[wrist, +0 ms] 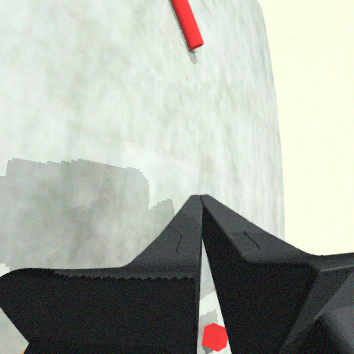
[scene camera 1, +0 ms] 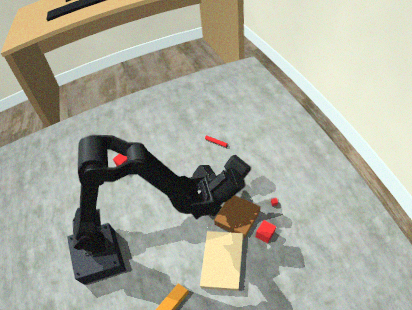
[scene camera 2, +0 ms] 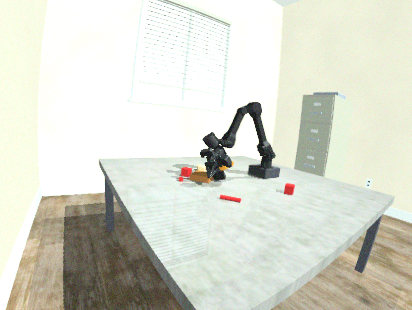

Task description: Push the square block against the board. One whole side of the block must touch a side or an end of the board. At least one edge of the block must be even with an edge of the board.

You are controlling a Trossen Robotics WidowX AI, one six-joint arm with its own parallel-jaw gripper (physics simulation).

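Places are measured from the arm's base along level axes (x ahead, y left, z up), in centimetres.
Where they show: gripper, fingertip midpoint: [wrist: 198, 202] [scene camera 2: 208, 177]; arm's base at its link origin: [scene camera 1: 93, 243] [scene camera 2: 265, 167].
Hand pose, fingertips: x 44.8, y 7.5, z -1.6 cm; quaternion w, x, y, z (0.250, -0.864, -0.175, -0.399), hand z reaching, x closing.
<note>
Things, the pixels of their top centre, and the offset from my fingertips. "spot": a spot on its surface instead.
- square brown-orange block at its top centre: [scene camera 1: 237, 213] [scene camera 2: 202, 173] dz -1.1, dx -3.3, dy -11.1 cm
- cream rectangular board at its top centre: [scene camera 1: 222, 259] [scene camera 2: 206, 168] dz -1.1, dx -12.2, dy -22.3 cm
- larger red cube at its top centre: [scene camera 1: 266, 228] [scene camera 2: 186, 168] dz -0.1, dx +1.8, dy -19.1 cm
- small red cube at its top centre: [wrist: 223, 339] [scene camera 1: 274, 200] [scene camera 2: 181, 177] dz -2.4, dx +8.6, dy -10.9 cm
- red rod at its top centre: [scene camera 1: 216, 139] [scene camera 2: 230, 196] dz -2.6, dx +0.9, dy +18.0 cm
- orange bar at a spot on its surface: [scene camera 1: 173, 298] spot: dz -0.9, dx -27.6, dy -28.5 cm
The square brown-orange block [scene camera 1: 239, 214] [scene camera 2: 200, 177] lies flat and partly shaded, turned at an angle to the board. The cream rectangular board [scene camera 1: 220, 262] [scene camera 2: 201, 168] lies flat below it in scene camera 1. The block's lower corner is close to the board's upper right corner; I cannot tell whether they touch, and a wedge-shaped gap opens to the left. My gripper [wrist: 198, 202] is shut and empty, low beside the block's side away from the board. Its fingertips are hidden in scene camera 1, and contact with the block is unclear.
A larger red cube [scene camera 1: 265, 231] [scene camera 2: 186, 171] and a small red cube [scene camera 1: 274, 201] [scene camera 2: 181, 179] are right of the block. A red rod [scene camera 1: 216, 141] [scene camera 2: 230, 198] [wrist: 187, 25] lies farther off. Another red cube [scene camera 1: 120, 159] [scene camera 2: 289, 189] and an orange bar [scene camera 1: 173, 298] are nearer the arm's base.
</note>
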